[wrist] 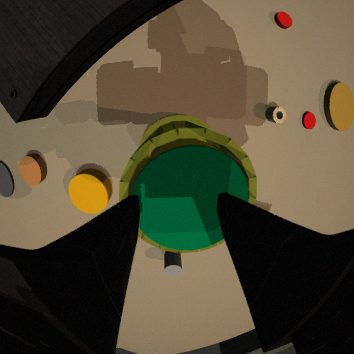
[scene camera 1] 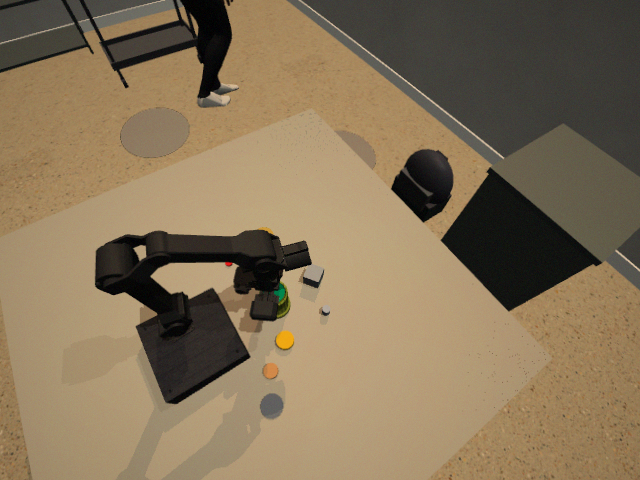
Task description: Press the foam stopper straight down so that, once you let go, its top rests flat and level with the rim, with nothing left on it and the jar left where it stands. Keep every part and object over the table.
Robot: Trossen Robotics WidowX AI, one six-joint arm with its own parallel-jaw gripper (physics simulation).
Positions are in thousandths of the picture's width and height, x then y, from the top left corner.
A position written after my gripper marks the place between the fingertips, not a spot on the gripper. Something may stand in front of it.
I see my gripper (scene camera 1: 426, 614), an olive-green jar (wrist: 490, 357) and a yellow disc (wrist: 256, 535).
My gripper is seen too in the wrist view (wrist: 504, 572).
